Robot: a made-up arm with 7 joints.
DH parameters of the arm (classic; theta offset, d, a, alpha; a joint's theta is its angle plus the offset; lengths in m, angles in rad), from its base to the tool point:
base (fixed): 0 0.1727 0 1.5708
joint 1: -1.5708 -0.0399 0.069 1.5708
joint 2: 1.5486 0 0.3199 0
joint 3: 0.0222 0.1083 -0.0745 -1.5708
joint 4: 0 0.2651 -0.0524 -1.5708
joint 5: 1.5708 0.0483 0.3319 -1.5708
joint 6: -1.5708 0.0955 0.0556 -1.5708
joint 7: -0.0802 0 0.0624 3.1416
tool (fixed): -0.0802 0.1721 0 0
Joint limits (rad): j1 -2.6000..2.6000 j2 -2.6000..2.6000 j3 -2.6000..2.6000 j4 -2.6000..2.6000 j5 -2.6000..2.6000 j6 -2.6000..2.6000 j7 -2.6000..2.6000
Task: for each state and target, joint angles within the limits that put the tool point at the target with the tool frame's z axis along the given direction. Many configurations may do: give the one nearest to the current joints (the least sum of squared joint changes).
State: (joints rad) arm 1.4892 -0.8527 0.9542 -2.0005 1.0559 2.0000 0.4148
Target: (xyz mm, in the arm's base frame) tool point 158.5 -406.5 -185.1 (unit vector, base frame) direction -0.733 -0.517 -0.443
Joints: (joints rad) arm 0.7113 -1.1859 1.3947 -2.5570 0.5385 1.5328 0.6184
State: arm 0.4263 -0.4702 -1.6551 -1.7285 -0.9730 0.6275 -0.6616
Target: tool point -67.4 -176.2 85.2 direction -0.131 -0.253 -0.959
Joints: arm -0.4671 0.2348 -2.4073 -1.5926 -0.4241 0.6485 -1.1019
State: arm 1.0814 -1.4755 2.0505 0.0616 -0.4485 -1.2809 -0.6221
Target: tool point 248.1 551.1 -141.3 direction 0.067 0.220 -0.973
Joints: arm 1.2518 -2.1099 2.0658 -0.1429 0.1903 -1.9662 -0.7103
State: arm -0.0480 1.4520 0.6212 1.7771 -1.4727 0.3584 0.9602
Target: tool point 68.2 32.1 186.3 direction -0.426 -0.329 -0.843
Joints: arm 0.3974 1.8763 0.6733 1.2679 -1.2135 0.3814 1.1310
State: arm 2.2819 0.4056 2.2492 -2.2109 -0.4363 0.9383 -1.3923
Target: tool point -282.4 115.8 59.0 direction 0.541 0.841 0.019
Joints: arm 1.7360 1.2338 2.0334 -1.8023 -0.3135 1.1051 -1.1464
